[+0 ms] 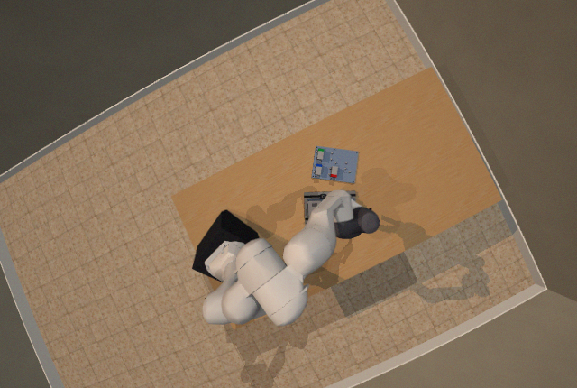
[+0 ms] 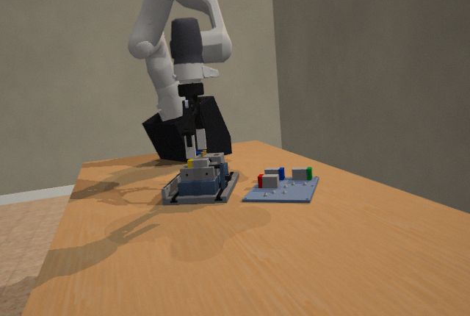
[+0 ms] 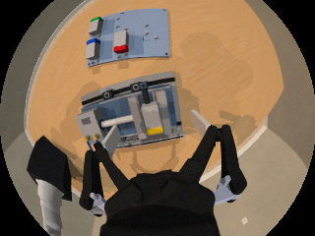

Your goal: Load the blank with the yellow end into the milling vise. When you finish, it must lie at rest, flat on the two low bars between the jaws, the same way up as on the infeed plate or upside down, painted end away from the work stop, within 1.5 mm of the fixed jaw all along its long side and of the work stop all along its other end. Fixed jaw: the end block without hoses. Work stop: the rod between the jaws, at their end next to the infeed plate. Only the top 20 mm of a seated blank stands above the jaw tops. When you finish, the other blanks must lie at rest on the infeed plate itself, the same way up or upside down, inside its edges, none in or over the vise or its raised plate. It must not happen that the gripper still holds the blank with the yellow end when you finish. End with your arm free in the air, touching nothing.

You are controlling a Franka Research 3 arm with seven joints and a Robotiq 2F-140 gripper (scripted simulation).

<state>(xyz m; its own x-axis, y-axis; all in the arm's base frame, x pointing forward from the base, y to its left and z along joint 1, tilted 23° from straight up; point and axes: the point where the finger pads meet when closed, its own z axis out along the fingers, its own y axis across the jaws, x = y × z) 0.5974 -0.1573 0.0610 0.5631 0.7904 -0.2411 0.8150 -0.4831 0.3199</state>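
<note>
My hand is 50 mm above the yellow-ended blank. The rest, counted from my hand: infeed plate: 230 mm to the left, 140 mm below, 110 mm ahead; then red-ended blank: 200 mm to the left, 120 mm below, 80 mm ahead; then blue-ended blank: 260 mm to the left, 120 mm below, 10 mm ahead.
</note>
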